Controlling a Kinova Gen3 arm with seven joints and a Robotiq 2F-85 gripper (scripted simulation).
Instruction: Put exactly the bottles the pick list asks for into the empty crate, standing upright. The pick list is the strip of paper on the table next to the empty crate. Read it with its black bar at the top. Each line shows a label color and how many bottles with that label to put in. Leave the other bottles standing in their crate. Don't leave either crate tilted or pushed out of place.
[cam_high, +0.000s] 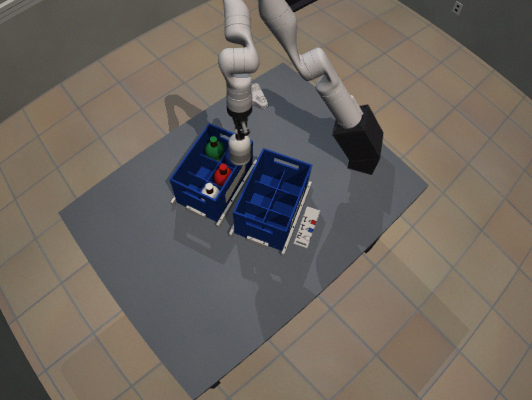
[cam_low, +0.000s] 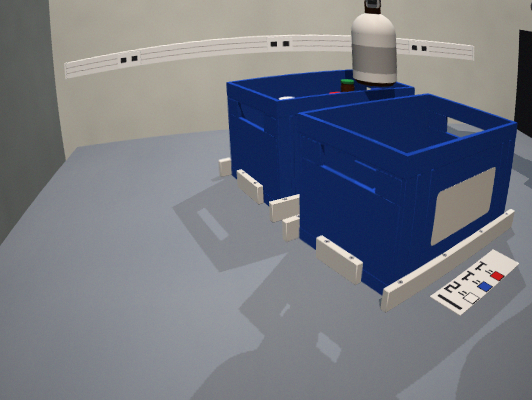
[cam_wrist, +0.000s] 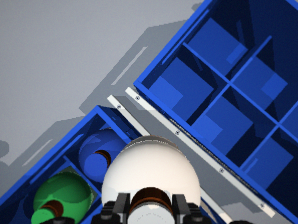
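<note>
My hand is 7 cm above the white bottle. Round my hand: green-label bottle (1 cm ahead, 14 cm to the right, 25 cm below); red-label bottle (6 cm ahead, 2 cm to the right, 25 cm below); blue-label bottle (3 cm behind, 6 cm to the right, 25 cm below).
</note>
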